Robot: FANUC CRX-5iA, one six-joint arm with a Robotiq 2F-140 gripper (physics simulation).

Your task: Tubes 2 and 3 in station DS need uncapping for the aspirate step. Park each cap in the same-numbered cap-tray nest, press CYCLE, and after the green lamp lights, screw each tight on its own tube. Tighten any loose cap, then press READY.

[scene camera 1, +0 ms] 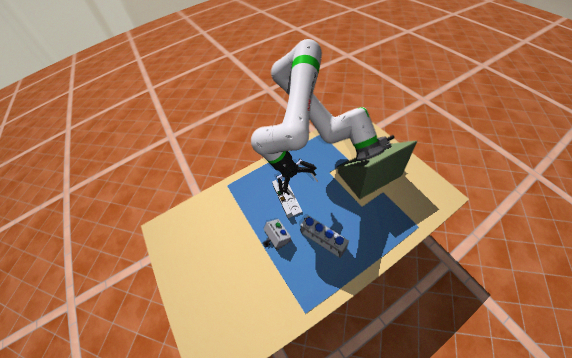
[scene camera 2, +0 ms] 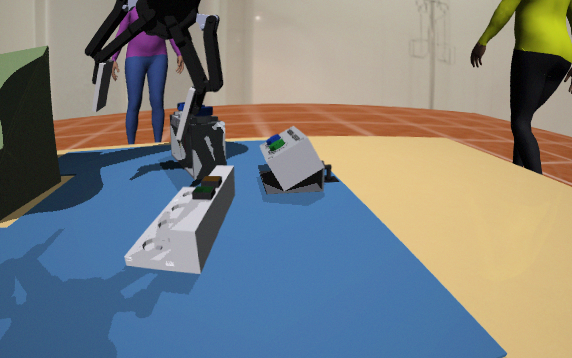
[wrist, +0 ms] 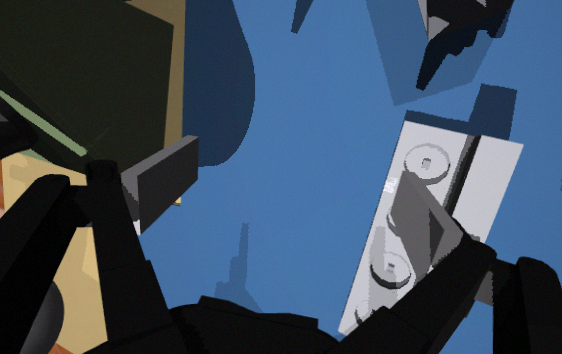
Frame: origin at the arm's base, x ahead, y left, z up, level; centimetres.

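Seen in the pictures: gripper, between the fingertips: [scene camera 1: 305, 188] [scene camera 2: 138, 121] [wrist: 294, 175]; arm's base, origin of its link: [scene camera 1: 370, 155].
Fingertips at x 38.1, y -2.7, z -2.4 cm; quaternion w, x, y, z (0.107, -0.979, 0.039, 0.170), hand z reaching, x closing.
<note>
Pixels of each thing's top centre, then the offset from my fingertips to it. "spot": a spot on its surface instead. Level surfaces: height alone.
- white cap tray, centre of its top: [wrist: 411, 268] [scene camera 2: 185, 183] [scene camera 1: 286, 193] dx +7.8, dy -6.7, dz -7.0 cm
- dark green block, a spot on its surface: [scene camera 2: 204, 192] spot: dx +10.6, dy -10.0, dz -7.0 cm
- orange-brown block, a spot on its surface: [scene camera 2: 211, 181] spot: dx +11.0, dy -6.1, dz -7.0 cm
- grey station rack, centre of its top: [scene camera 2: 193, 113] [scene camera 1: 324, 231] dx +4.4, dy +23.2, dz -2.0 cm
- button box, centre of its top: [scene camera 2: 289, 131] [scene camera 1: 275, 229] dx +22.0, dy +9.8, dz -3.9 cm
- green button, centre of its top: [scene camera 2: 277, 139] [scene camera 1: 277, 224] dx +19.9, dy +7.4, dz -4.8 cm
- blue button, centre of its top: [scene camera 2: 273, 134] [scene camera 1: 282, 231] dx +19.7, dy +11.9, dz -4.8 cm
- blue mat, height of its surface: dz -12.3 cm
- pale yellow table, height of its surface: dz -12.5 cm
My gripper [scene camera 1: 300, 185] [scene camera 2: 140, 124] [wrist: 294, 175] is open and empty, above the blue mat; one finger overlaps the white cap tray [scene camera 1: 295, 208] [scene camera 2: 175, 250] [wrist: 490, 185] in the wrist view. The tray's round nests that show hold no caps. A dark green block [scene camera 2: 204, 192] and an orange-brown block [scene camera 2: 211, 181] sit on its raised side. The grey station rack [scene camera 1: 322, 242] bears several blue caps [scene camera 1: 329, 233] in a row; in scene camera 2 it is partly hidden behind a finger. The button box [scene camera 1: 276, 235] [scene camera 2: 295, 167] has a green button [scene camera 1: 278, 225] [scene camera 2: 277, 145] and a blue button [scene camera 1: 283, 232] [scene camera 2: 273, 139].
A dark green slanted panel [scene camera 1: 385, 170] [scene camera 2: 25, 125] [wrist: 100, 75] stands beside the arm's base, near the other finger in the wrist view. The blue mat [scene camera 1: 250, 190] lies on the pale yellow table [scene camera 1: 200, 275]. Two people stand beyond the table in scene camera 2.
</note>
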